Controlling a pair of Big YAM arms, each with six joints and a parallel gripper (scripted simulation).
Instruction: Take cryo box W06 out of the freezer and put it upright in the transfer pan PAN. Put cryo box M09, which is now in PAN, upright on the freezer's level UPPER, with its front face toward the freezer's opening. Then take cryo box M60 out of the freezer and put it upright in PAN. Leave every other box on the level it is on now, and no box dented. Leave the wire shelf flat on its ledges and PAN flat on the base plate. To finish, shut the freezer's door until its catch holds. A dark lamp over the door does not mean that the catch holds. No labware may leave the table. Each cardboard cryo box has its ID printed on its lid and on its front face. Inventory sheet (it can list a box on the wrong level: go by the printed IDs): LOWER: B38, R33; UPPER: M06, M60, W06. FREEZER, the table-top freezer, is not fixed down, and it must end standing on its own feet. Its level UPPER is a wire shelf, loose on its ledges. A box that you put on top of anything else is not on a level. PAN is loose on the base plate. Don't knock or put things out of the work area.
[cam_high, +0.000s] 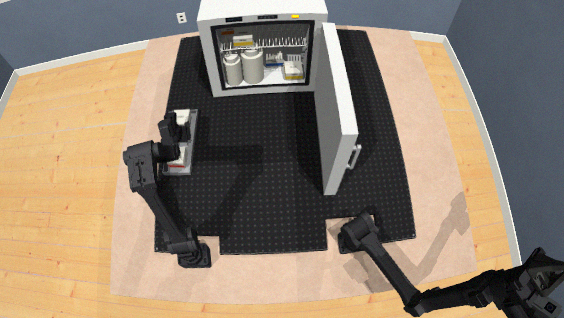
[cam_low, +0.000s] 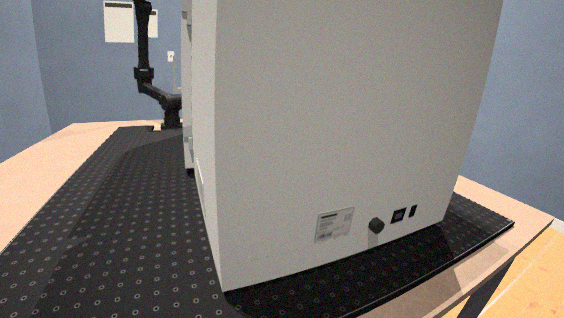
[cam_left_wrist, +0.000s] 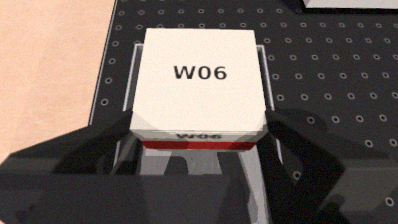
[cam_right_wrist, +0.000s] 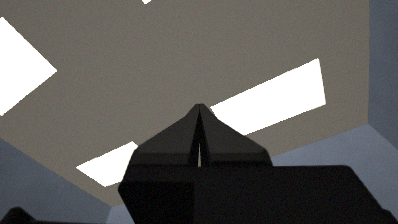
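Observation:
Now: left hand 15 cm past the whitish cryo box, 2 cm to the right of it and 3 cm above it. The rest, counted from my left hand: transfer pan: 6 cm behind, 1 cm to the left, 5 cm below; then freezer door: 13 cm behind, 61 cm to the right, 22 cm above.

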